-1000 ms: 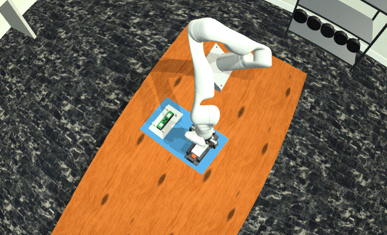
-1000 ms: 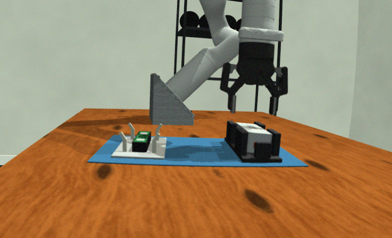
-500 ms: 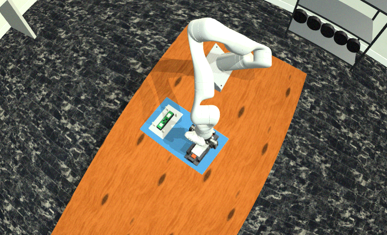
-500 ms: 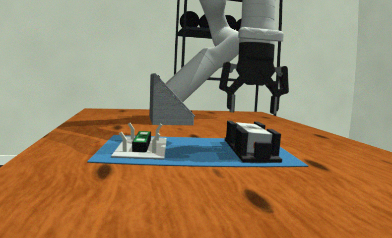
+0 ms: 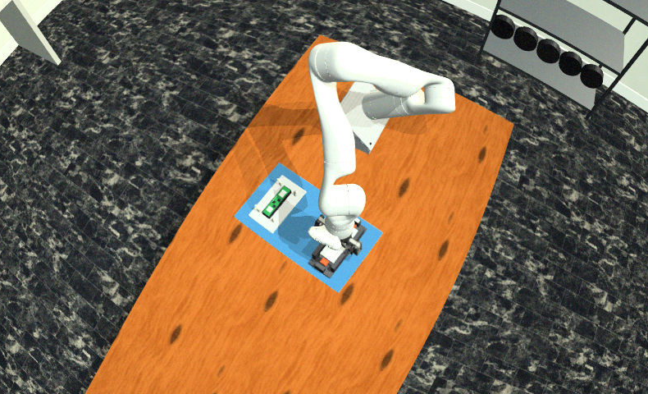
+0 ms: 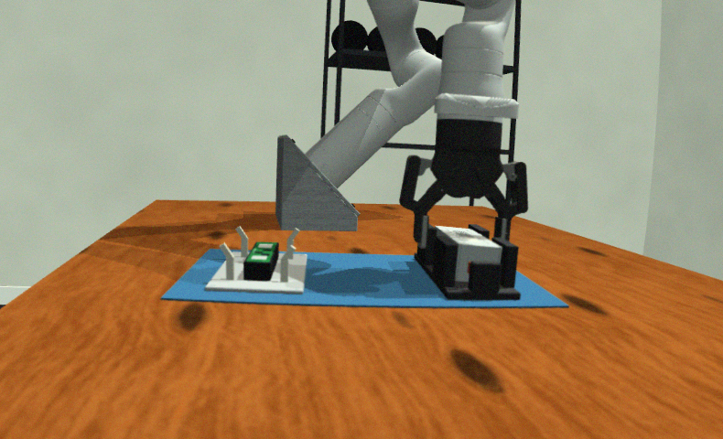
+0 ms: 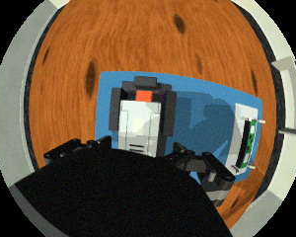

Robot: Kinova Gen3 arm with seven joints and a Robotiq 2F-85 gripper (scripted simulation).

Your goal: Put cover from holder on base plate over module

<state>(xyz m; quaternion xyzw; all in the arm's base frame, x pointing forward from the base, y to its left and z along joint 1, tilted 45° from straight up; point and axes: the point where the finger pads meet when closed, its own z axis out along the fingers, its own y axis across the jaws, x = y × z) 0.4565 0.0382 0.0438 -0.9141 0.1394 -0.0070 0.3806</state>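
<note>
The cover is 10 mm below my hand.
</note>
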